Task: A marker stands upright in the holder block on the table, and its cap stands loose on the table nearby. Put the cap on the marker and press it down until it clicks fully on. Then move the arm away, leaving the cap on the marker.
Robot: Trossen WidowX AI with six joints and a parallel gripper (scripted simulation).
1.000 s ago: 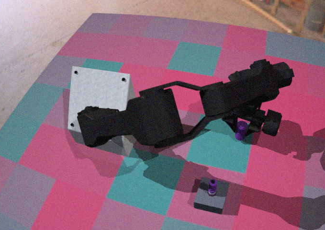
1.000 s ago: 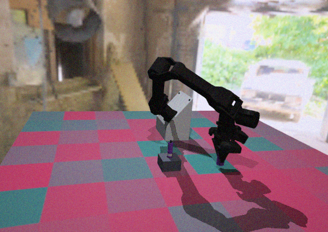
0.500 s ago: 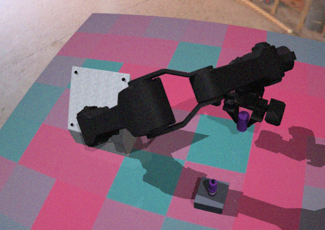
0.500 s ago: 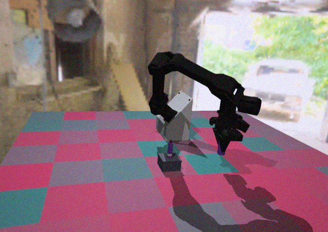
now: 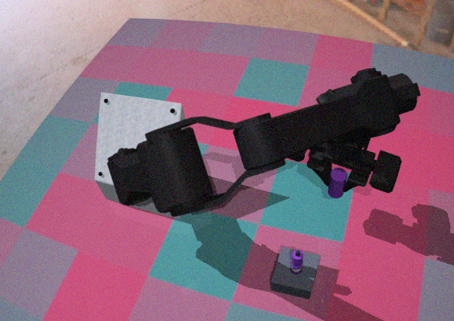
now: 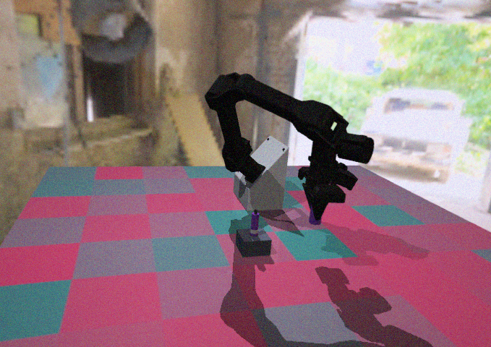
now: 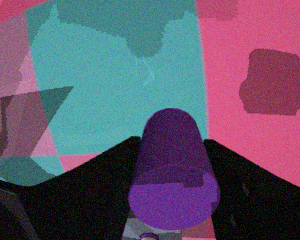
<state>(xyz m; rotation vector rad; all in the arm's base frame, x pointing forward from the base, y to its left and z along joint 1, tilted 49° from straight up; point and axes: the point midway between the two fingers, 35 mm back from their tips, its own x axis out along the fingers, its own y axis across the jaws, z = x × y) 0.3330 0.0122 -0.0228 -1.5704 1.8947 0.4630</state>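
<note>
My gripper tip is now 5 cm past the dark holder block, 14 cm to the left of it and 8 cm above it. Also, from my gripper tip: purple cap: 1 cm above.
</note>
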